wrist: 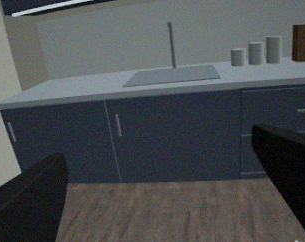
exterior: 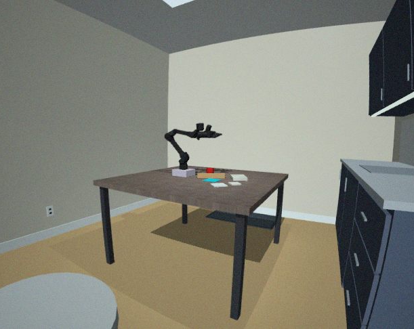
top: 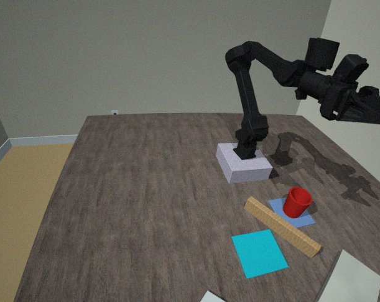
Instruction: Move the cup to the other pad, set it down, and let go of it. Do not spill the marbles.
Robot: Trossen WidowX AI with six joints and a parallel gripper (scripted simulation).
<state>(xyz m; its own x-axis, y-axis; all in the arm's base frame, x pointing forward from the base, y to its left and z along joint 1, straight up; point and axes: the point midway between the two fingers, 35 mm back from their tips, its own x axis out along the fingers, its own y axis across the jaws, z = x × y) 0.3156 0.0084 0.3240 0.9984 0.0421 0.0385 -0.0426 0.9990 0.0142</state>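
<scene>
Right now the red cup is 340 mm below my gripper tip, 100 mm behind it and 30 mm to the left of it. From my gripper tip the other things lie so: wooden bar: 370 mm below, 70 mm behind, 60 mm to the right; then green marble: 370 mm below, 100 mm behind, 50 mm to the left; then blue marble: 370 mm below, 110 mm behind, 20 mm to the left.
</scene>
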